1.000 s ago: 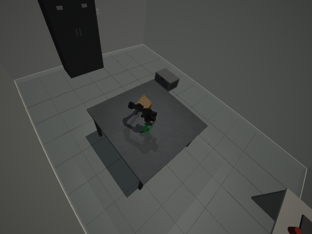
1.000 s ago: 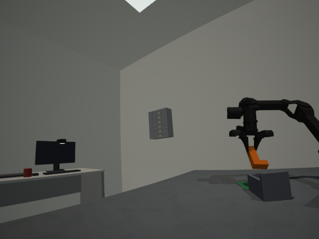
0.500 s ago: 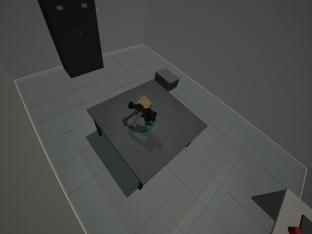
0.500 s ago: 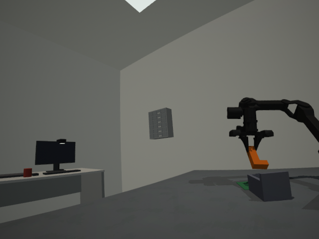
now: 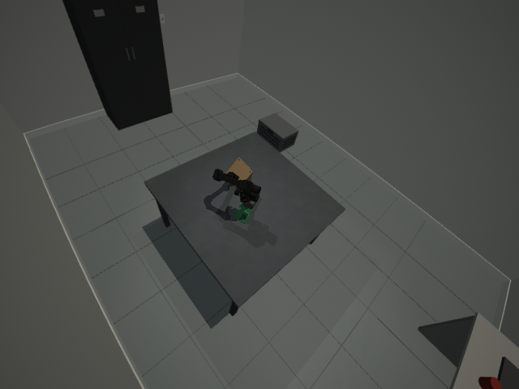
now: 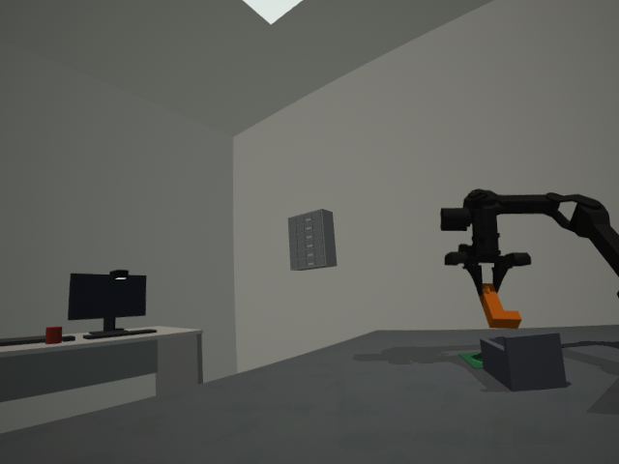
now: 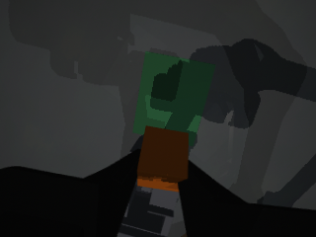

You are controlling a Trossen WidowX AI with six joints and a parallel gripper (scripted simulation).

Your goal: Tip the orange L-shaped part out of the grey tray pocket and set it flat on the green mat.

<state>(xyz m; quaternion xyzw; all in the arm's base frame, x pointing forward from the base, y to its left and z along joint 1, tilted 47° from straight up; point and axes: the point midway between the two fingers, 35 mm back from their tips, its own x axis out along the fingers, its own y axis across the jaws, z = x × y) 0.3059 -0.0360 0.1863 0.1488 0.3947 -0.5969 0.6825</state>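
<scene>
My gripper tip is now 30 mm to the right of the orange L-shaped part, 30 mm above it and 20 mm past it. Also, from my gripper tip: green mat: 170 mm below, 20 mm to the right, 10 mm ahead.
</scene>
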